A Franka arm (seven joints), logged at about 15 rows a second.
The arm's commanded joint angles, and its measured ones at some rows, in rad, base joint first. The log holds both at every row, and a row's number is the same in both.
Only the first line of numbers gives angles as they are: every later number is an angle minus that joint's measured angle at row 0.
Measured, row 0:
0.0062, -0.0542, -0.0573, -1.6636, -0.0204, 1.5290, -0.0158
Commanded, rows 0 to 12:
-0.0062, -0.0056, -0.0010, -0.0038, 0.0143, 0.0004, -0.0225
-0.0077, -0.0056, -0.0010, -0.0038, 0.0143, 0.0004, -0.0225
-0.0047, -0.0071, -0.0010, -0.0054, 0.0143, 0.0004, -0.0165
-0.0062, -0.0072, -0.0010, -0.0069, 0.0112, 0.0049, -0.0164
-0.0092, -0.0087, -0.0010, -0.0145, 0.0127, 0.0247, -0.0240
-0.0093, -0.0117, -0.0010, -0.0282, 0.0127, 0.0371, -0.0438
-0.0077, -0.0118, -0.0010, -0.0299, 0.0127, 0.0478, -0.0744
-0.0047, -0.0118, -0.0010, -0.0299, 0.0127, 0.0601, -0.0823
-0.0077, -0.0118, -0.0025, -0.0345, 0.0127, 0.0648, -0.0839
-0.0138, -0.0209, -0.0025, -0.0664, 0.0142, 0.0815, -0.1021
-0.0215, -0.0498, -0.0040, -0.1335, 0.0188, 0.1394, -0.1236
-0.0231, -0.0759, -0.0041, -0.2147, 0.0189, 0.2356, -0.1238
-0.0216, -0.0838, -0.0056, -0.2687, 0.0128, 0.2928, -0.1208
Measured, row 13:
-0.0113, -0.0175, -0.0012, -0.1087, 0.0000, 0.1677, -0.0919
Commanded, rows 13 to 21:
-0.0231, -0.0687, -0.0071, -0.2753, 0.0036, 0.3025, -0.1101
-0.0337, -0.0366, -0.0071, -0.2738, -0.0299, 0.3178, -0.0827
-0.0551, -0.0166, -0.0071, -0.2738, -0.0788, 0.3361, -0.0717
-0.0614, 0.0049, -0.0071, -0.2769, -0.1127, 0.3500, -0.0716
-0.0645, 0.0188, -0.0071, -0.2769, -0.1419, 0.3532, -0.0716
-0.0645, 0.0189, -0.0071, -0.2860, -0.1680, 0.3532, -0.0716
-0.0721, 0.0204, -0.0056, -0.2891, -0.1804, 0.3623, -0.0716
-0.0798, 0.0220, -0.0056, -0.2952, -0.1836, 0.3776, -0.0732
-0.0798, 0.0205, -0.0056, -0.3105, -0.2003, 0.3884, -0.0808
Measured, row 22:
-0.0695, 0.0342, -0.0090, -0.2769, -0.1678, 0.3546, -0.0854
